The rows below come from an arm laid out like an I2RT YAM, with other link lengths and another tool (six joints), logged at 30 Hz.
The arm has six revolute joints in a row. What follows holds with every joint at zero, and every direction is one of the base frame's. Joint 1 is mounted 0.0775 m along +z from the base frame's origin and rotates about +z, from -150 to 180 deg. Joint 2 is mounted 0.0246 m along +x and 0.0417 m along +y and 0.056 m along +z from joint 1 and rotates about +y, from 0 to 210 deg. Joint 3 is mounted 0.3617 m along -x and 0.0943 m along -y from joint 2 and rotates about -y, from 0 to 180 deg. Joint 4 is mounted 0.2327 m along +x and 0.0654 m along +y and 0.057 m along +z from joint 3 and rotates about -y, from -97 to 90 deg. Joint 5 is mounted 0.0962 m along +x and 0.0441 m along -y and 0.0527 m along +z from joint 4 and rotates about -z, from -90 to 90 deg. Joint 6 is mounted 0.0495 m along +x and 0.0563 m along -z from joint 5 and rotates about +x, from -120 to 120 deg. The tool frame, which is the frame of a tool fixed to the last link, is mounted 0.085 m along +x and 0.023 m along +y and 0.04 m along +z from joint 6; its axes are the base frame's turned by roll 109, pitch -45.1 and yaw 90 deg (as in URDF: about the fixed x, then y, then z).
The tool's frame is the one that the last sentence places.
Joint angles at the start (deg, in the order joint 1, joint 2, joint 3, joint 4, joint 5, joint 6):
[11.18 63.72 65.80 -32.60 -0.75 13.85]
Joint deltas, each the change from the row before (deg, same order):
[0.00 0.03 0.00 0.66 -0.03 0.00]
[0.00 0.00 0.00 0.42 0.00 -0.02]
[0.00 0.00 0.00 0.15 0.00 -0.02]
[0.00 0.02 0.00 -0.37 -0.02 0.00]
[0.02 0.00 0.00 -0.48 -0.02 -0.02]
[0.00 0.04 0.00 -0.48 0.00 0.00]
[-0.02 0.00 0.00 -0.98 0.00 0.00]
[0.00 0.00 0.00 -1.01 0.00 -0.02]
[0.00 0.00 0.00 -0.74 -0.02 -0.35]
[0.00 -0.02 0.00 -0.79 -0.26 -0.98]
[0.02 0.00 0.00 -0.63 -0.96 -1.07]
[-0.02 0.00 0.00 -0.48 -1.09 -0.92]
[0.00 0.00 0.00 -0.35 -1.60 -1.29]
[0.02 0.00 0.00 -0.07 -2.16 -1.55]
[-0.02 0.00 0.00 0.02 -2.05 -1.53]
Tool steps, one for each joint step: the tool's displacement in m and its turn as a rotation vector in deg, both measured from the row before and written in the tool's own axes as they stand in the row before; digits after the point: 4 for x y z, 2 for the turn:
[0.0023 0.0011 -0.0007 -0.30 0.52 -0.19]
[0.0015 0.0007 -0.0006 -0.22 0.33 -0.14]
[0.0005 0.0002 -0.0002 -0.08 0.11 -0.06]
[-0.0013 -0.0006 0.0006 0.22 -0.30 0.11]
[-0.0016 -0.0010 0.0007 0.28 -0.38 0.11]
[-0.0017 -0.0008 0.0009 0.27 -0.42 0.15]
[-0.0034 -0.0016 0.0013 0.49 -0.79 0.30]
[-0.0035 -0.0018 0.0013 0.52 -0.82 0.28]
[-0.0025 -0.0016 0.0011 0.40 -0.70 -0.12]
[-0.0022 -0.0027 0.0013 0.63 -0.80 -0.75]
[-0.0007 -0.0039 0.0015 1.16 -0.34 -1.01]
[-0.0001 -0.0036 0.0012 1.16 -0.10 -0.90]
[0.0012 -0.0047 0.0013 1.51 0.19 -1.40]
[0.0031 -0.0055 0.0011 1.79 0.66 -1.87]
[0.0032 -0.0049 0.0009 1.59 0.71 -1.85]

